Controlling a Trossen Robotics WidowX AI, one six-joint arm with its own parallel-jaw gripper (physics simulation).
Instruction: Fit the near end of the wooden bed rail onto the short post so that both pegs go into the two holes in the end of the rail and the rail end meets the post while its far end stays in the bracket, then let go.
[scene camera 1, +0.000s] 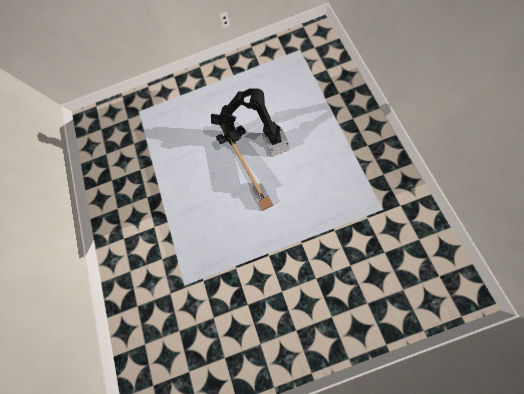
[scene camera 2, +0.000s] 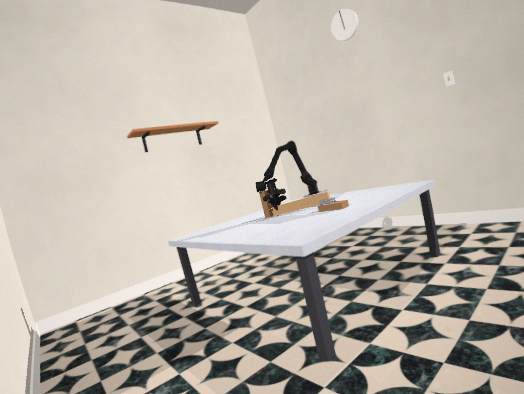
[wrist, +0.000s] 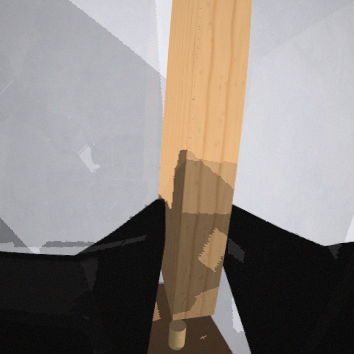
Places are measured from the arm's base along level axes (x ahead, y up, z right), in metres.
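Where they show: gripper, between the fingertips: (scene camera 1: 232, 144) (scene camera 2: 278, 210) (wrist: 187, 206); arm's base, origin of its link: (scene camera 1: 275, 139) (scene camera 2: 314, 193).
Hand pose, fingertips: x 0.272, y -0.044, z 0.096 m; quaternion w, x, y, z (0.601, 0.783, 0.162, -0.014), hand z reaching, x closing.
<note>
Things, the pixels of their top centre, and the offset from my fingertips. "pt": a spot on its surface instead. Level surfaces: height alone.
- wooden bed rail, centre of its top: (scene camera 2: 297, 196) (scene camera 1: 243, 162) dx -0.030, dy +0.067, dz -0.178 m
- short post, a spot on its surface: (wrist: 216, 342) pt dx +0.024, dy +0.020, dz +0.065 m
- light peg, a spot on its surface: (wrist: 177, 336) pt dx +0.002, dy +0.020, dz +0.059 m
- bracket, a spot on its surface: (scene camera 2: 329, 200) (scene camera 1: 259, 194) pt dx -0.056, dy +0.016, dz -0.397 m
- orange-brown block, centre of its top: (scene camera 2: 332, 202) (scene camera 1: 261, 196) dx -0.064, dy -0.001, dz -0.408 m
- white table, height of its surface: dy -0.036 m
My gripper (scene camera 1: 230, 139) (scene camera 2: 274, 204) (wrist: 187, 206) is shut on the wooden bed rail (scene camera 1: 247, 170) (scene camera 2: 302, 204) (wrist: 210, 100) near its near end. The short post (scene camera 2: 263, 201) (wrist: 216, 342) stands upright by that end, partly hidden by the gripper. In the wrist view one light peg (wrist: 177, 336) on the post shows bare just past the rail end, so the rail end is apart from the post there. The second peg and the rail's holes are hidden. The rail's far end is at the bracket (scene camera 1: 261, 195) (scene camera 2: 327, 200); its exact seating is too small to tell.
An orange-brown block (scene camera 1: 265, 203) (scene camera 2: 333, 206) lies at the bracket. The arm's base (scene camera 1: 277, 146) stands on the white table (scene camera 1: 320, 190) (scene camera 2: 240, 235) to one side of the rail. A wooden shelf (scene camera 2: 172, 129) is on the wall.
</note>
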